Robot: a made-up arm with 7 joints. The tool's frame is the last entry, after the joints.
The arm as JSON. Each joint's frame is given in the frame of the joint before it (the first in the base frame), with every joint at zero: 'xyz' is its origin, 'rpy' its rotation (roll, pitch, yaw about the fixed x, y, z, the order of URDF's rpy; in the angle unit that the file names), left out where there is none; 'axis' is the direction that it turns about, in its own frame. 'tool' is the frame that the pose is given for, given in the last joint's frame.
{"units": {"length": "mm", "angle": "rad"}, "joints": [
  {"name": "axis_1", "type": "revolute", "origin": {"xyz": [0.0, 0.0, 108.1], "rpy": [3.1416, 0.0, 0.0]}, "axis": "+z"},
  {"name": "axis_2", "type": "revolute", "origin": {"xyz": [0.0, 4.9, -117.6], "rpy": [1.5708, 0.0, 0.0]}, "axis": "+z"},
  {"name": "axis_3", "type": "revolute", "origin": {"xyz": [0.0, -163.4, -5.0], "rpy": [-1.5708, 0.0, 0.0]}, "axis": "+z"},
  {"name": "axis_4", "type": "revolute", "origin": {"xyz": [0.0, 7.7, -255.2], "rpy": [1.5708, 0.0, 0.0]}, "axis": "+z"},
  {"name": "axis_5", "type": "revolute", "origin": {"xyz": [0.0, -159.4, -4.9], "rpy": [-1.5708, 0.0, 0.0]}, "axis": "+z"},
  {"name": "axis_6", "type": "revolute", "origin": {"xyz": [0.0, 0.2, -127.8], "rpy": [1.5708, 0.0, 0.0]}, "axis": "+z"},
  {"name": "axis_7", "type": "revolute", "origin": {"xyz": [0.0, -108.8, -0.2], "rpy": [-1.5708, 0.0, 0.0]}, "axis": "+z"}
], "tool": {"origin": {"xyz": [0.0, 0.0, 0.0]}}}
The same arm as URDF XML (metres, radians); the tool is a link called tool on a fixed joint. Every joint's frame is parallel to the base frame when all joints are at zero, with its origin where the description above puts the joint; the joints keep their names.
<robot name="arm">
<joint name="tool_joint" type="fixed"><parent link="link7"/><child link="tool"/><origin xyz="0.0000 0.0000 0.0000" rpy="-3.1416 0.0000 0.0000"/></joint>
<joint name="axis_7" type="continuous"><parent link="link6"/><child link="link7"/><origin xyz="0.0000 -0.0002 0.1088"/><axis xyz="0 0 -1"/></joint>
<joint name="axis_6" type="continuous"><parent link="link5"/><child link="link6"/><origin xyz="0.0000 -0.0002 0.1278"/><axis xyz="0 1 0"/></joint>
<joint name="axis_5" type="continuous"><parent link="link4"/><child link="link5"/><origin xyz="0.0000 -0.0049 0.1594"/><axis xyz="0 0 -1"/></joint>
<joint name="axis_4" type="continuous"><parent link="link3"/><child link="link4"/><origin xyz="0.0000 -0.0077 0.2552"/><axis xyz="0 1 0"/></joint>
<joint name="axis_3" type="continuous"><parent link="link2"/><child link="link3"/><origin xyz="0.0000 -0.0050 0.1634"/><axis xyz="0 0 -1"/></joint>
<joint name="axis_2" type="continuous"><parent link="link1"/><child link="link2"/><origin xyz="0.0000 -0.0049 0.1176"/><axis xyz="0 1 0"/></joint>
<joint name="axis_1" type="continuous"><parent link="base"/><child link="link1"/><origin xyz="0.0000 0.0000 0.1081"/><axis xyz="0 0 -1"/></joint>
<link name="base"/>
<link name="link1"/>
<link name="link2"/>
<link name="link3"/>
<link name="link4"/>
<link name="link5"/>
<link name="link6"/>
<link name="link7"/>
<link name="tool"/>
</robot>

